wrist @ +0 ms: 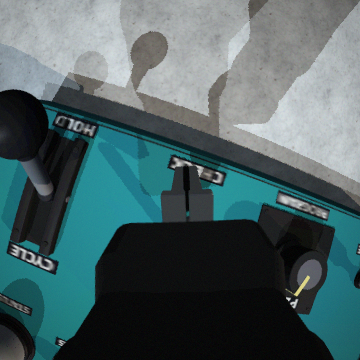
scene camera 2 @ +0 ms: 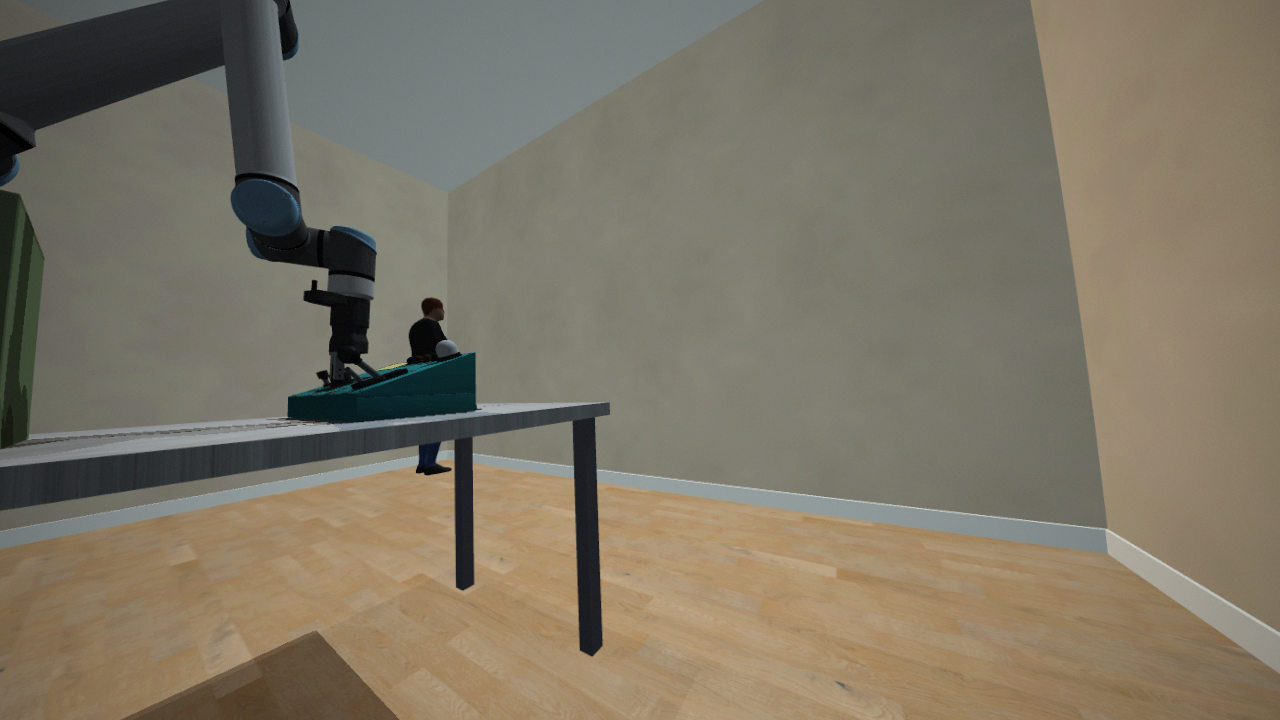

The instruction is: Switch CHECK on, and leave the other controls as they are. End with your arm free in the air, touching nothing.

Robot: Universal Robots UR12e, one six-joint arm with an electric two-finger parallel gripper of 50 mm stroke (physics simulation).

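Frame: origin at the arm's base, x back, y right, z up, level; metres.
Seen in the pictures: gripper, between the fingertips: [wrist: 185,179] [scene camera 2: 336,379].
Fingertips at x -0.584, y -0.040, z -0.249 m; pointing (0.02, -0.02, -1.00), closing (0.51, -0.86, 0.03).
A point is followed by its place in that frame.
The teal control console [scene camera 2: 416,394] @[z -0.292, x -0.706, y 0.123 m] [wrist: 100,200] @[z -0.260, x -0.637, y 0.014 m] has a sloped top. My gripper [scene camera 2: 336,379] @[z -0.249, x -0.584, y -0.040 m] [wrist: 185,179] @[z -0.249, x -0.584, y -0.040 m] points down at it; its fingers are together and empty. In the wrist view the fingertips overlap the CHECK label [wrist: 212,175] @[z -0.278, x -0.575, y -0.064 m], low over the panel. The CHECK switch itself does not show, hidden by the gripper, so its position cannot be told. Whether the fingers touch anything cannot be told. The lever [wrist: 19,125] @[z -0.186, x -0.584, y 0.056 m] between the HOLD and CYCLE labels is left of the gripper. The PROGRAM knob [wrist: 307,272] @[z -0.226, x -0.602, y -0.172 m], with a yellow pointer line, is to the right.
The console stands on a grey table [scene camera 2: 537,413] @[z -0.352, x -0.930, y 0.271 m]. A white dome [scene camera 2: 446,347] @[z -0.172, x -0.788, y 0.071 m] rises at its high end. A round lamp [wrist: 10,340] @[z -0.187, x -0.777, y 0.037 m] is at the wrist view's lower left. A person [scene camera 2: 426,336] stands beyond the table. A green object [scene camera 2: 17,322] @[z -0.162, x -0.210, y 0.028 m] stands at the left.
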